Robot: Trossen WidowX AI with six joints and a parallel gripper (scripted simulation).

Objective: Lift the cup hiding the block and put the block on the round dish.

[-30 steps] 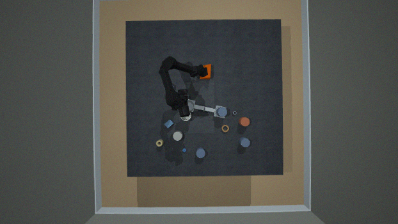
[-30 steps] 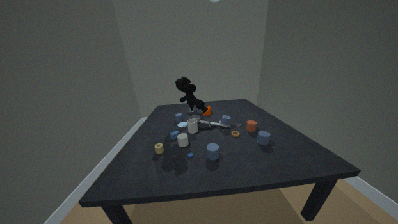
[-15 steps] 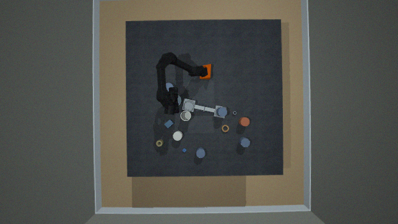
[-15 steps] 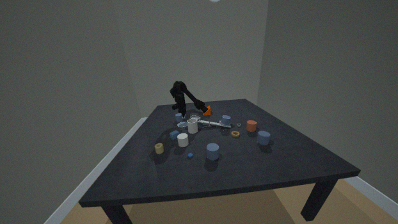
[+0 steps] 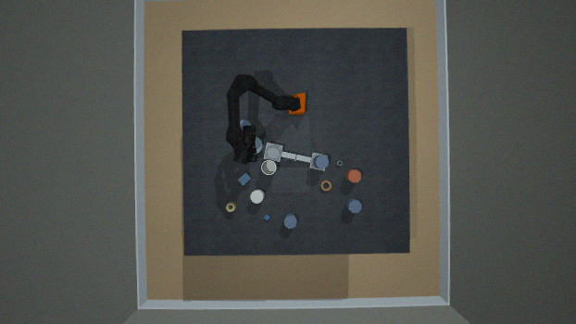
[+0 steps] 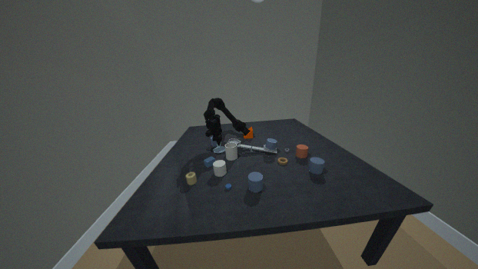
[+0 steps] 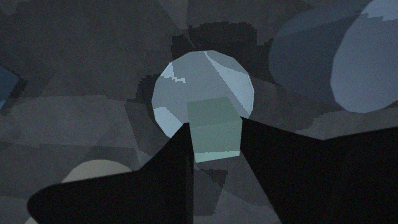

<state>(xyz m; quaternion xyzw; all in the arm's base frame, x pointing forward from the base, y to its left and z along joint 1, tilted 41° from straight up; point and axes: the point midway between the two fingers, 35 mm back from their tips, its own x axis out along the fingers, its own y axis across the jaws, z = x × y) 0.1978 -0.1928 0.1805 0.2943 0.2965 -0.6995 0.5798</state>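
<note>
The light blue round dish lies 4 cm below my gripper tip. The rest, counted from my gripper tip: cream cylinder 30 cm ahead, 2 cm to the right, 1 cm below; then teal block 1 cm above; then pale cup 13 cm ahead, 8 cm to the left.
</note>
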